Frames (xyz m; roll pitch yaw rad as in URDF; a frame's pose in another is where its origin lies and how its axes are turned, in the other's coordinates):
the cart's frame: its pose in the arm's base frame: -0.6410 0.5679 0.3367 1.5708 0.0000 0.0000
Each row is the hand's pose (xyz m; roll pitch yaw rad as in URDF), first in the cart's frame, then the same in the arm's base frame.
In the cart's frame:
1: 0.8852 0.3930 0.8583 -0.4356 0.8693 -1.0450
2: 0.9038 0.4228 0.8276 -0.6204 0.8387 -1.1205
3: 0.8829 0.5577 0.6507 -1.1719 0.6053 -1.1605
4: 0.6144 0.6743 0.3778 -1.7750 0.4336 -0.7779
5: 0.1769 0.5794 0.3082 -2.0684 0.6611 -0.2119
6: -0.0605 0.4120 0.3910 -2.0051 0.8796 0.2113
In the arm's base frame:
1: 0.2442 -0.2904 0.7297 2.0563 0.5922 1.1697
2: 0.2628 -0.2597 0.7595 1.9449 0.6457 1.1979
3: 0.2419 -0.0828 0.8944 1.3170 0.8542 1.0479
4: -0.0266 0.1901 1.0110 0.1882 0.6904 0.5763
5: -0.4641 0.2597 0.9161 -0.3663 0.1668 0.6721
6: -0.7015 0.1769 0.7487 -0.5981 -0.1341 0.8906

